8 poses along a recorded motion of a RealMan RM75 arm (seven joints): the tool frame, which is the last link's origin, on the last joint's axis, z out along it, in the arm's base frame.
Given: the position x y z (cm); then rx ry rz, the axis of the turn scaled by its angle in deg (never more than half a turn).
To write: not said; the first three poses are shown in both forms.
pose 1, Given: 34.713 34.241 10.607 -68.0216 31.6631 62.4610
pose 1, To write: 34.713 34.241 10.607 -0.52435 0.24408 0.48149 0.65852
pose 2, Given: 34.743 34.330 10.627 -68.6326 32.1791 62.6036
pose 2, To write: 34.743 34.330 10.627 -0.52812 0.24761 0.48172 0.65401
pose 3, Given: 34.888 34.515 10.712 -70.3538 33.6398 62.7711
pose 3, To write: 34.888 34.515 10.712 -0.53879 0.25762 0.48072 0.64207
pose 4, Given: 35.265 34.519 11.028 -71.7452 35.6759 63.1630
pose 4, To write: 35.265 34.519 11.028 -0.54659 0.27180 0.48121 0.62913
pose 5, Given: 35.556 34.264 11.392 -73.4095 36.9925 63.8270
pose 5, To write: 35.556 34.264 11.392 -0.55611 0.28024 0.48352 0.61516
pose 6, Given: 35.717 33.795 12.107 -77.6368 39.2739 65.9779
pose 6, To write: 35.717 33.795 12.107 -0.57954 0.29317 0.49251 0.57933
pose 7, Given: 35.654 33.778 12.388 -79.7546 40.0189 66.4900
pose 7, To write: 35.654 33.778 12.388 -0.59164 0.29687 0.49324 0.56439
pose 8, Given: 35.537 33.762 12.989 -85.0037 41.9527 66.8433
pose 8, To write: 35.537 33.762 12.989 -0.62146 0.30672 0.48869 0.52999
